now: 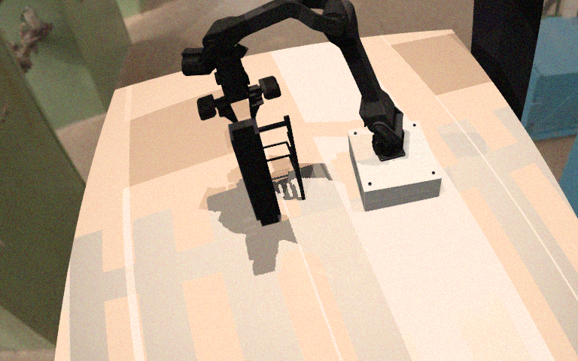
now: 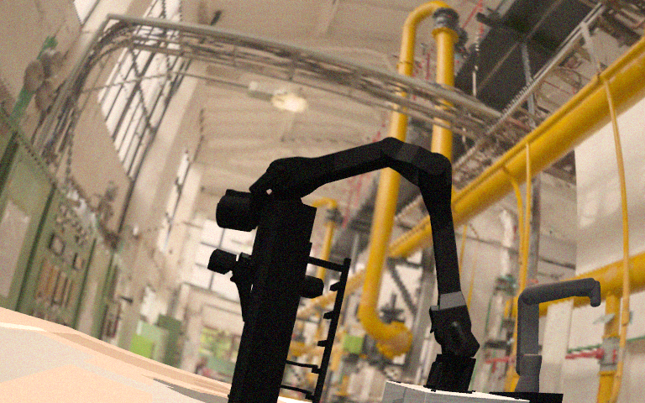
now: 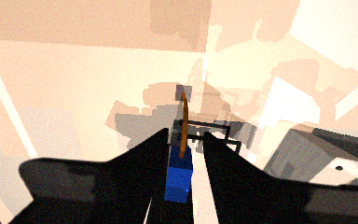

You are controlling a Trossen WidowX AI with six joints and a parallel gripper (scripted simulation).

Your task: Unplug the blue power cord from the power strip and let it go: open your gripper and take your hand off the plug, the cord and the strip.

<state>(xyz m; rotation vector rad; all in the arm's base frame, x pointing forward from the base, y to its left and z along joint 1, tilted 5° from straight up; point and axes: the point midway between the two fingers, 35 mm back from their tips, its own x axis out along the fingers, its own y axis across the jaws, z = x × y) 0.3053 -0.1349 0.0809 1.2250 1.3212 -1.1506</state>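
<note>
My gripper tip is 80 mm to the right of the blue plug.
</note>
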